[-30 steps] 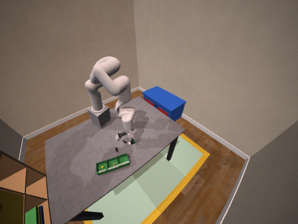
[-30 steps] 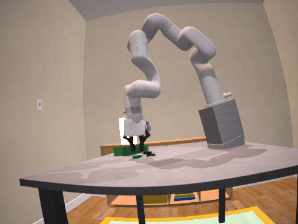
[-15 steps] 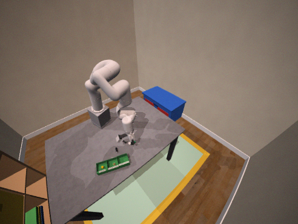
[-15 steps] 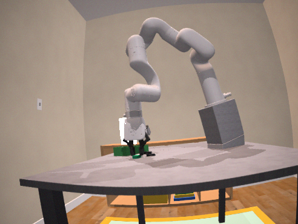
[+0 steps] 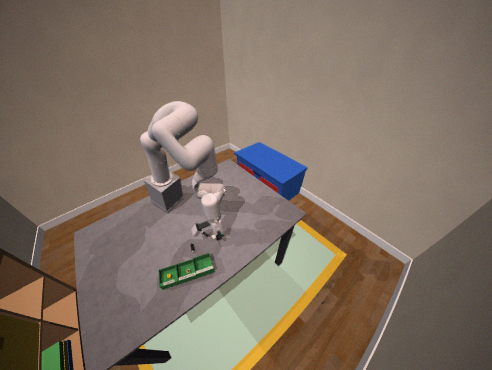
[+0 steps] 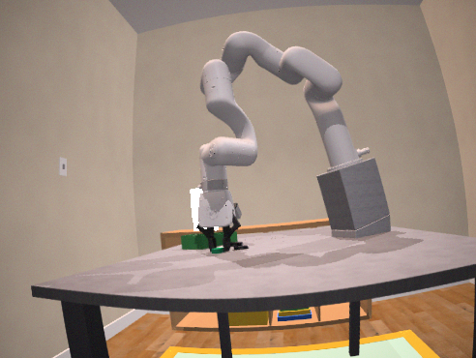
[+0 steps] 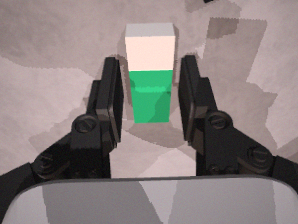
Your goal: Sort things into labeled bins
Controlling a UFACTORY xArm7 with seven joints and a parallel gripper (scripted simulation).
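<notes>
Right now my hand is 50 mm past the small black object, 60 mm to the left of it and 20 mm above it. Also, from my hand: yellow nut 120 mm ahead, 210 mm to the right, 10 mm below; then black cylinder 150 mm to the right, 20 mm below; then eraser-like block 10 mm to the right, 20 mm below.
</notes>
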